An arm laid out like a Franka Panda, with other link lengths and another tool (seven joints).
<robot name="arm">
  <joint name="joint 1" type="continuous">
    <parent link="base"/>
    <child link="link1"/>
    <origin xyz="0 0 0.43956" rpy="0 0 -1.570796"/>
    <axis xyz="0 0 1"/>
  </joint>
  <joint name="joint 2" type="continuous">
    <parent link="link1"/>
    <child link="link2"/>
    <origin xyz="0 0 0" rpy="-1.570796 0 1.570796"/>
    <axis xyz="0 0 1"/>
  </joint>
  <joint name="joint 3" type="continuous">
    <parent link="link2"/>
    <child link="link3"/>
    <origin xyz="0 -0.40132 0" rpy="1.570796 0 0"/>
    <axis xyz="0 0 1"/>
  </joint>
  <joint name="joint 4" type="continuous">
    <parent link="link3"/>
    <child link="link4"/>
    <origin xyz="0.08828 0 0" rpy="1.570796 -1.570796 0"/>
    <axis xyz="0 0 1"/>
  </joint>
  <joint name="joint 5" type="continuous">
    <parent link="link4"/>
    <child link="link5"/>
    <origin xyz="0.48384 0.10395 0" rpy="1.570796 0 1.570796"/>
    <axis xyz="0 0 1"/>
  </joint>
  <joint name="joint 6" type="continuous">
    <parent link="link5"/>
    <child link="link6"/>
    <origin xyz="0 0 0" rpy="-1.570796 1.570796 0"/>
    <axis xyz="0 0 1"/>
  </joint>
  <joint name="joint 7" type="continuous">
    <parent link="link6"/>
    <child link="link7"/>
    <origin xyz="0 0.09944 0" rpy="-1.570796 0 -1.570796"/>
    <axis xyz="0 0 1"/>
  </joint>
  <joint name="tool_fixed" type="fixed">
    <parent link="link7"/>
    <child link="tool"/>
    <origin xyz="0.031 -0.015 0.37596" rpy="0 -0.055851 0.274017"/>
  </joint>
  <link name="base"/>
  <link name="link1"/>
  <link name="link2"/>
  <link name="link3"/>
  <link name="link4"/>
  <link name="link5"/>
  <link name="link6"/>
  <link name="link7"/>
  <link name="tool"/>
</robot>
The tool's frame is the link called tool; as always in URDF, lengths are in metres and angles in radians. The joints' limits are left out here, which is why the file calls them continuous.
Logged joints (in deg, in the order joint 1, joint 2, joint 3, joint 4, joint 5, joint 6, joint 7), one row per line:
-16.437, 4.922, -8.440, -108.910, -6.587, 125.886, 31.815
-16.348, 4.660, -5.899, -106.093, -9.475, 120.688, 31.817
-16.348, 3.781, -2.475, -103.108, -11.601, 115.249, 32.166
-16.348, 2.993, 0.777, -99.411, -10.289, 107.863, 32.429
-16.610, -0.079, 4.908, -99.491, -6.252, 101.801, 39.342
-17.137, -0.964, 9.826, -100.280, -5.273, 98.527, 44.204
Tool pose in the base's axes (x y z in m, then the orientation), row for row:
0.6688, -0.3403, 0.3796, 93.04, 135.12, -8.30
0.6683, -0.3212, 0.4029, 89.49, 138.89, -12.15
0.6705, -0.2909, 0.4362, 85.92, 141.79, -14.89
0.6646, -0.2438, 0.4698, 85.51, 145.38, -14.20
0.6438, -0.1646, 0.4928, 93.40, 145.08, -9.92
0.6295, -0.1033, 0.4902, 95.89, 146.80, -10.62
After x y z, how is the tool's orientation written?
As a rotation vector, in degrees.
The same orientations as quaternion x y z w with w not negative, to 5 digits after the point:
0.56107, 0.81483, -0.05005, 0.13689
0.53595, 0.83181, -0.07277, 0.12473
0.51257, 0.84586, -0.08883, 0.11790
0.50298, 0.85515, -0.08353, 0.09359
0.53936, 0.83780, -0.05729, 0.06253
0.54548, 0.83509, -0.06041, 0.03783

